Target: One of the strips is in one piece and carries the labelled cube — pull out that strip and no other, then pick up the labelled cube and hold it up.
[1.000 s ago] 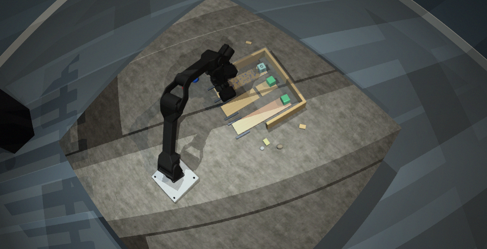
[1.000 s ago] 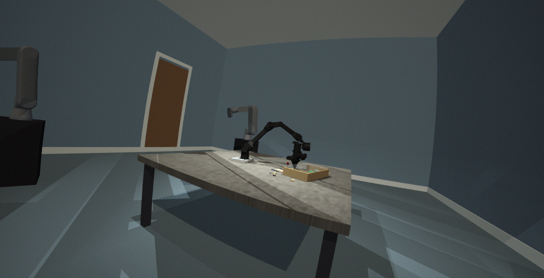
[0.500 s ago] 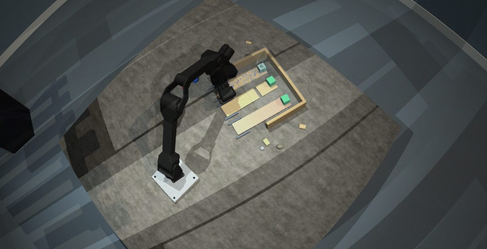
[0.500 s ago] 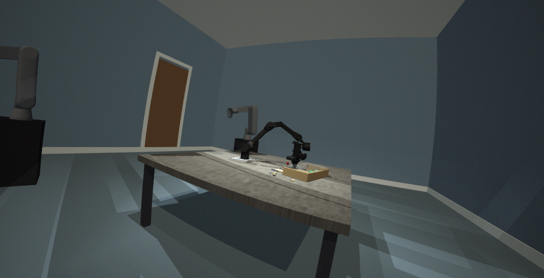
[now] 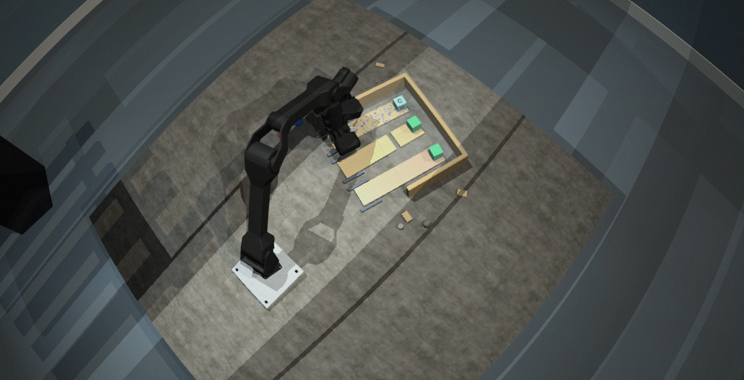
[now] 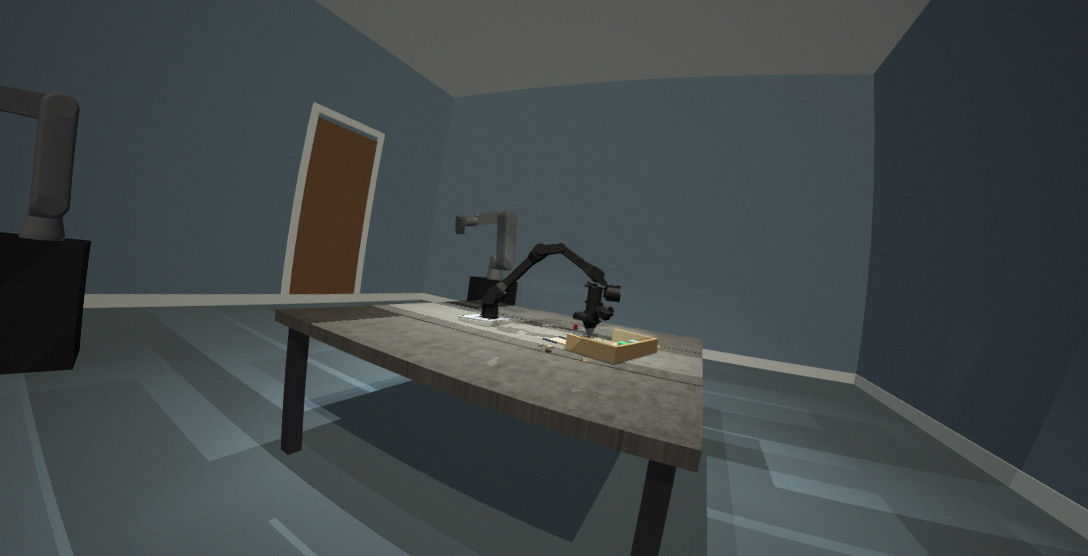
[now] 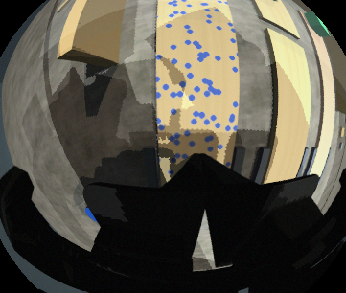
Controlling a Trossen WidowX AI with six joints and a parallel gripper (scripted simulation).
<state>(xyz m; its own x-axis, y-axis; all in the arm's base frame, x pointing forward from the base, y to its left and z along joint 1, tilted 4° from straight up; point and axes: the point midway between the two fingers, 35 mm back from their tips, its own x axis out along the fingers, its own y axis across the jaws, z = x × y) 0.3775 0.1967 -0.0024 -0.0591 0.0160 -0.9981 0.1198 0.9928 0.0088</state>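
Now: the small red thing 13 cm behind my gripper tip, 11 cm to the left of it and 1 cm above it. From my gripper tip the other things lie so: brown disc: 35 cm to the right, 4 cm ahead; blue disc: 13 cm to the left, 7 cm behind.
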